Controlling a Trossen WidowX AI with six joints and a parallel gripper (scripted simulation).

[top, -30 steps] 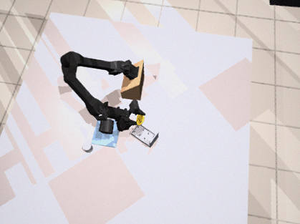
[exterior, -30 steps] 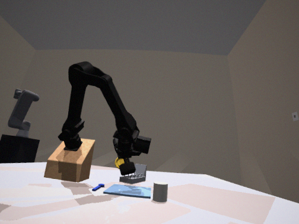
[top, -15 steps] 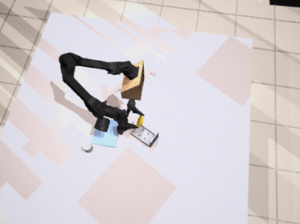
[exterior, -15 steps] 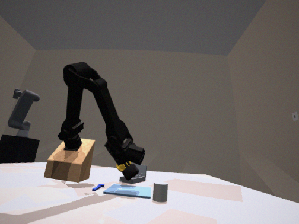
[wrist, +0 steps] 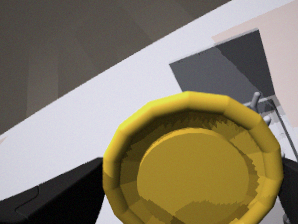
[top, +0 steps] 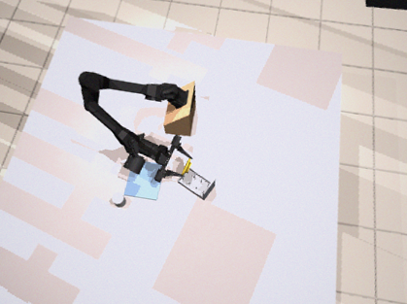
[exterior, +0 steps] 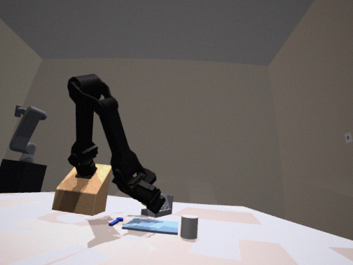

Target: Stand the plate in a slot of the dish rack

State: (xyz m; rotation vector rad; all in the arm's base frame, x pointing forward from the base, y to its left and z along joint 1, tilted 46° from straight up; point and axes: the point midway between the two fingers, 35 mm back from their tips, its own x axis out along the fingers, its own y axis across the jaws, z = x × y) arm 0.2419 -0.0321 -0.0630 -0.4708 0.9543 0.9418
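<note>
Right now the grey dish rack is 4 cm ahead of my gripper tip, 3 cm to the left of it and 5 cm below it. Round my gripper tip: blue spoon: 7 cm behind, 17 cm to the right, 6 cm below; then yellow plate: 1 cm to the right; then light blue mat: 4 cm ahead, 17 cm to the right, 7 cm below.
</note>
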